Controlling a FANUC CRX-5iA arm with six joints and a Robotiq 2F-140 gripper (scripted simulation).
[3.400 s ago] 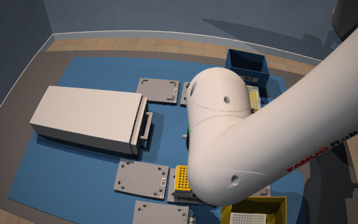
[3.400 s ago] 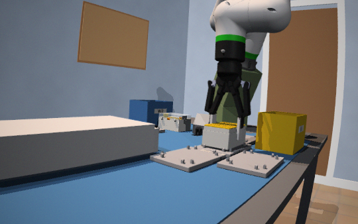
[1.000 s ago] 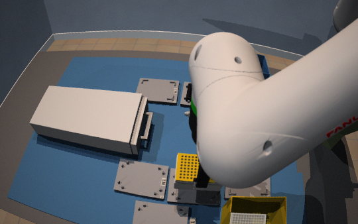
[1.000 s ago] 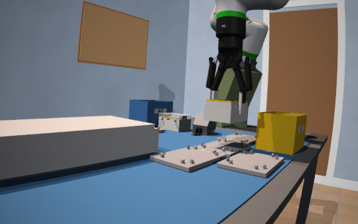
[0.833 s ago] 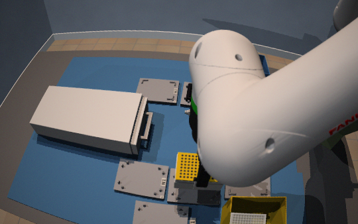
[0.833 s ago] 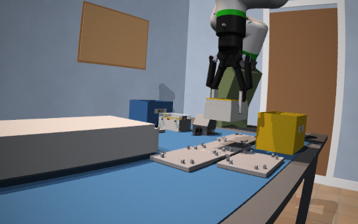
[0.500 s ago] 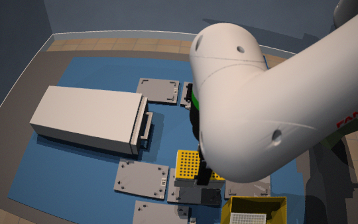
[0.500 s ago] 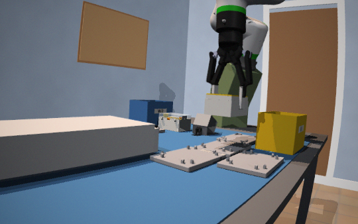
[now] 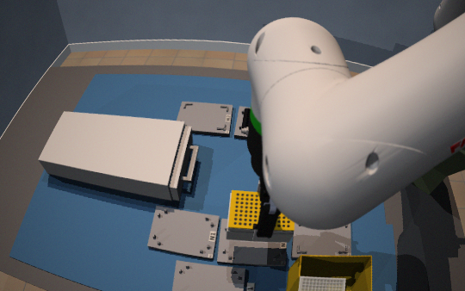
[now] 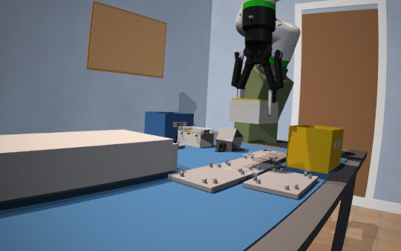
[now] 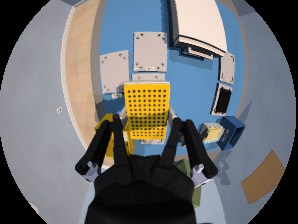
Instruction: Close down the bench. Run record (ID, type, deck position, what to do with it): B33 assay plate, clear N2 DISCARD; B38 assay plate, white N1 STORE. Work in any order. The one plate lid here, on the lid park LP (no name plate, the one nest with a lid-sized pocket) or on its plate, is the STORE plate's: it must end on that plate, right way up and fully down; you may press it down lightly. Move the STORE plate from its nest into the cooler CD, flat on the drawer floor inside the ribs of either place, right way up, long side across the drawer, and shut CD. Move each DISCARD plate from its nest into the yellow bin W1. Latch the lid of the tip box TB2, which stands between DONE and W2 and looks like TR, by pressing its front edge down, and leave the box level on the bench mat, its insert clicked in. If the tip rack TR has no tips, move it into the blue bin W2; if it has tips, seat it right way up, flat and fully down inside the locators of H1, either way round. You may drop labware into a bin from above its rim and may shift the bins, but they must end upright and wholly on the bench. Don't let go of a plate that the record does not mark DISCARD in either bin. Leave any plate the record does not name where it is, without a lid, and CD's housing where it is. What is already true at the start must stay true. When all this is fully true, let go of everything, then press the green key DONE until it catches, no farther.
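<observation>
My hand is 25 cm past the blue bin W2, 49 cm to the left of it and 14 cm above it. The rest, counted from my hand: nest H1: 11 cm ahead, 12 cm to the left, 17 cm below; then yellow bin W1: 16 cm behind, 16 cm to the left, 14 cm below; then tip rack TR: 1 cm behind, 1 cm below.
</observation>
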